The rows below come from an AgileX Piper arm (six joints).
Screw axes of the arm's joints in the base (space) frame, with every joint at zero. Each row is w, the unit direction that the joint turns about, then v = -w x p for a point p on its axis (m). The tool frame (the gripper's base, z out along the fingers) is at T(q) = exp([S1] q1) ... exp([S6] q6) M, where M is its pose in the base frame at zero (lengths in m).
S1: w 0 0 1 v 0 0 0
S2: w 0 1 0 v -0.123 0 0
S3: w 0 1 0 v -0.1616 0 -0.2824
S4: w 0.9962 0 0.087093 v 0 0.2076 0
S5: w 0 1 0 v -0.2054 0 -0.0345
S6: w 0.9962 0 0.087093 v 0 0.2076 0
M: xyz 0.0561 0 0.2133 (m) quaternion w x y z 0.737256 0 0.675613 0
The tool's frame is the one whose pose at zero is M.
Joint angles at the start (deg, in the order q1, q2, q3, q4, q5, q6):
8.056 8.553 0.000 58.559 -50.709 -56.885
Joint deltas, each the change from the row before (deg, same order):
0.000 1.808 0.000 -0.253 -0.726 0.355
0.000 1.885 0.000 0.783 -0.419 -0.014
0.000 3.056 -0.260 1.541 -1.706 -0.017
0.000 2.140 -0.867 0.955 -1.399 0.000
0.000 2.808 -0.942 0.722 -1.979 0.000
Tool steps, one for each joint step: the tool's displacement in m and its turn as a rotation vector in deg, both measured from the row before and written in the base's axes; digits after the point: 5 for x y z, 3 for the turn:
0.00296 -0.00004 -0.00053 -0.233 1.172 -0.470
0.00339 -0.00039 -0.00196 0.488 1.762 -0.447
0.00419 -0.00183 -0.00157 1.004 2.112 -1.696
0.00273 -0.00136 0.00273 0.621 0.691 -1.381
0.00371 -0.00149 0.00303 0.201 0.973 -1.860

